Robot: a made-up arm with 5 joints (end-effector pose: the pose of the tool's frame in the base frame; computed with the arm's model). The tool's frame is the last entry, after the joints. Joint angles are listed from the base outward.
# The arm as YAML. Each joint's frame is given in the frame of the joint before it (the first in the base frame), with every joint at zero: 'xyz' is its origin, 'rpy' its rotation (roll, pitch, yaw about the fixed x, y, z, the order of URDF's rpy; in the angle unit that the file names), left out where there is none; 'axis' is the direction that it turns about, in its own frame. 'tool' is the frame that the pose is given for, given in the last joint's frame.
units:
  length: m
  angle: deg
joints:
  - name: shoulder
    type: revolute
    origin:
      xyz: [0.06, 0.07, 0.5]
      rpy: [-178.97, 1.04, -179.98]
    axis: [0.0, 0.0, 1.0]
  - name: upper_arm
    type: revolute
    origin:
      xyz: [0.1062, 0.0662, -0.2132]
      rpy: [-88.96, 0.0, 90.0]
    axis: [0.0, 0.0, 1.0]
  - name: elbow
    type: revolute
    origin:
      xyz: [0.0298, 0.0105, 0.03]
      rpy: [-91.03, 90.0, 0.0]
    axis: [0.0, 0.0, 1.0]
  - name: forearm
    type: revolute
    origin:
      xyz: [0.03, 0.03, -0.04]
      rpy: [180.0, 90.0, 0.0]
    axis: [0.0, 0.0, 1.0]
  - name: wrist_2
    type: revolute
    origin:
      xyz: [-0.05, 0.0, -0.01]
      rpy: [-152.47, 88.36, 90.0]
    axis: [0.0, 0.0, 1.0]
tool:
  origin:
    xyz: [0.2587, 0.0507, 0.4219]
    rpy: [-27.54, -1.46, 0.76]
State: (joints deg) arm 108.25 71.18 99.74 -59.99 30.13
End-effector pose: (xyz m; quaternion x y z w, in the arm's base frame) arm -0.3429 0.0590 0.6462 0.4771 -0.0821 -0.8294 0.2790
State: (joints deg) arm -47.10 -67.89 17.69 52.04 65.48
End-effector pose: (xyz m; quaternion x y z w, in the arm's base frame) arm 0.3214 -0.2793 0.8718 -0.2704 0.5078 -0.4047 0.7108
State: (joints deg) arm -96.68 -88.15 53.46 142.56 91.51
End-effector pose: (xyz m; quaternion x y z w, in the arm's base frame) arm 0.3662 -0.2592 0.4698 -0.4002 0.7958 -0.1770 0.4186
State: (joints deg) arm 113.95 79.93 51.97 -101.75 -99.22
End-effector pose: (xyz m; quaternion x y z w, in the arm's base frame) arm 0.2440 0.5306 1.0185 -0.6202 -0.2755 -0.1013 0.7275
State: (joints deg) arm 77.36 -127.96 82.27 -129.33 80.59
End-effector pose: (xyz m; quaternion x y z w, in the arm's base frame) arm 0.2987 0.5097 0.4877 -0.9047 0.1407 0.1448 0.3751
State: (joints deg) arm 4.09 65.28 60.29 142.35 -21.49
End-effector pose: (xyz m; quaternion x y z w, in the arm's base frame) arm -0.2017 0.4992 0.3281 -0.6154 0.3805 0.6712 0.1616
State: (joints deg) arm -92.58 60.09 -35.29 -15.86 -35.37
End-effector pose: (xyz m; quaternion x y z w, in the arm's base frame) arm 0.3433 -0.3586 0.9182 0.6813 -0.4416 0.5565 0.1764
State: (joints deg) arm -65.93 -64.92 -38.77 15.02 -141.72
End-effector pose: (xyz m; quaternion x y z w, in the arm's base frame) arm -0.2070 -0.0581 1.1808 0.0164 -0.4412 0.5831 0.6820
